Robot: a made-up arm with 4 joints. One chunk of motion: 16 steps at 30 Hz.
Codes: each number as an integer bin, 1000 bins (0 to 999) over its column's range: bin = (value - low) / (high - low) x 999, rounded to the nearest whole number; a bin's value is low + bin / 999 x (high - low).
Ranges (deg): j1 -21..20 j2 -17..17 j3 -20..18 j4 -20..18
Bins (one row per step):
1: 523 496 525 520
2: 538 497 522 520
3: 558 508 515 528
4: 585 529 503 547
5: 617 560 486 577
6: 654 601 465 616
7: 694 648 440 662
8: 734 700 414 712
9: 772 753 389 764
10: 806 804 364 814
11: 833 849 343 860
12: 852 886 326 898
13: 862 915 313 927
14: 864 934 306 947
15: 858 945 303 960
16: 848 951 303 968
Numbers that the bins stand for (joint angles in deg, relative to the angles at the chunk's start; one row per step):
1: 0.46 -0.12 -0.03 -0.22
2: 1.08 -0.09 -0.14 -0.22
3: 1.90 0.29 -0.41 0.08
4: 3.01 1.00 -0.87 0.81
5: 4.32 2.06 -1.51 1.95
6: 5.84 3.45 -2.31 3.43
7: 7.48 5.05 -3.26 5.18
8: 9.12 6.82 -4.25 7.08
9: 10.68 8.63 -5.20 9.06
10: 12.08 10.36 -6.15 10.96
11: 13.19 11.89 -6.95 12.71
12: 13.97 13.15 -7.60 14.16
13: 14.38 14.14 -8.09 15.26
14: 14.46 14.79 -8.36 16.02
15: 14.21 15.16 -8.47 16.52
16: 13.80 15.37 -8.47 16.82

